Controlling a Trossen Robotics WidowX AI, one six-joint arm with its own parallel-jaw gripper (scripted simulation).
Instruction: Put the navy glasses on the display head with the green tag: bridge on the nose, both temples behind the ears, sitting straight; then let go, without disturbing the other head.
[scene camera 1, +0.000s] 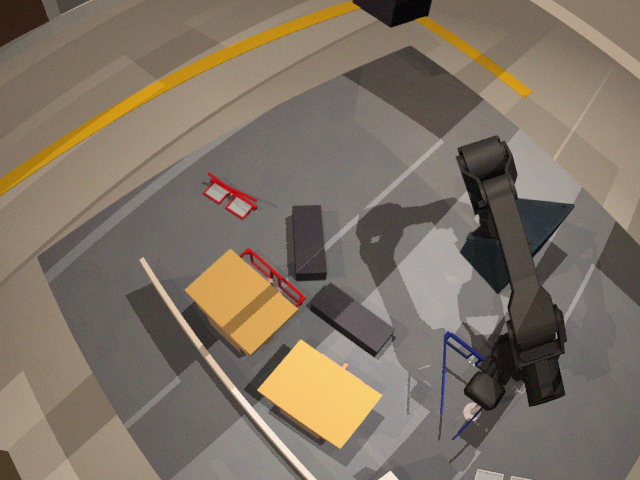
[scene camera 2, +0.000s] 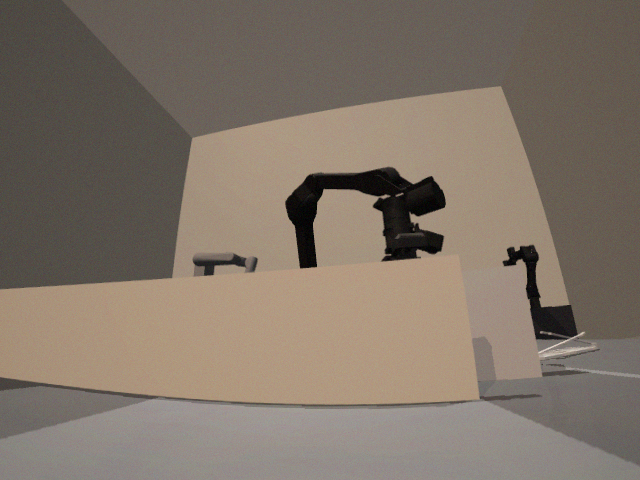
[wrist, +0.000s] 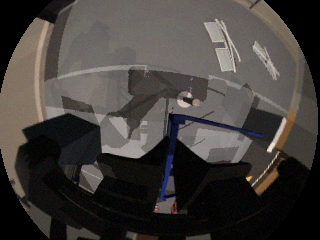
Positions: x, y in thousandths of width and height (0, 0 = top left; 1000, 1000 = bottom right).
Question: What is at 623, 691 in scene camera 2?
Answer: A cream board.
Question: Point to my gripper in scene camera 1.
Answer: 763, 772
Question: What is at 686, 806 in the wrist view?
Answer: My gripper.
